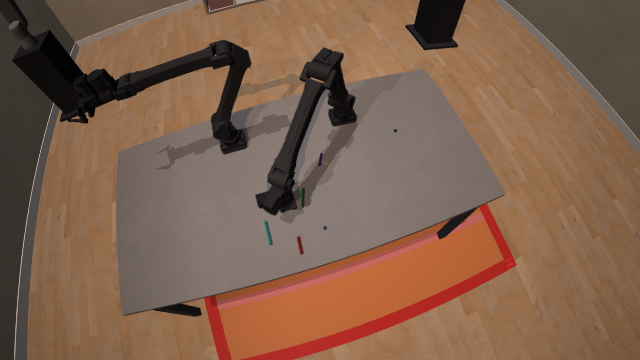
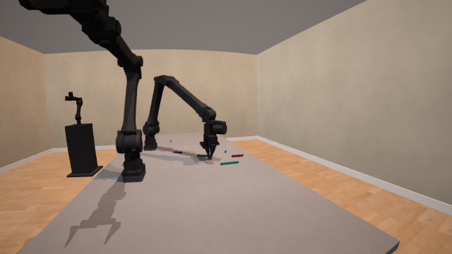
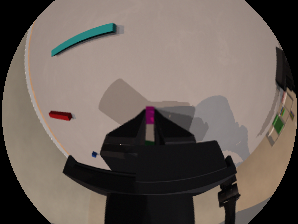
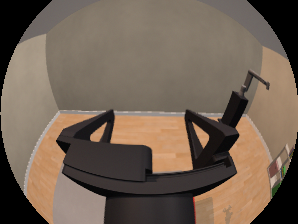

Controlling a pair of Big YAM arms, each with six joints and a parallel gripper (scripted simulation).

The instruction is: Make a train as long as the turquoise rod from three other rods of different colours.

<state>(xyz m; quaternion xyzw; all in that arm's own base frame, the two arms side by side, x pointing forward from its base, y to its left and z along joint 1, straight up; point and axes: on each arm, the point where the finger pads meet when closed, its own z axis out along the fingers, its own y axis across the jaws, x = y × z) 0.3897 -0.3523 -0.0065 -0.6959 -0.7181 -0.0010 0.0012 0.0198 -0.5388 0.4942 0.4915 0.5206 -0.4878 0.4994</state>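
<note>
My left gripper is now 70 mm to the right of the green rod, 20 mm past it and 10 mm above it. The rest, counted from my left hand: turquoise rod: 100 mm to the right, 90 mm ahead, 10 mm below; magenta rod: right at my left hand; red rod: 170 mm ahead, 10 mm to the left, 10 mm below.
</note>
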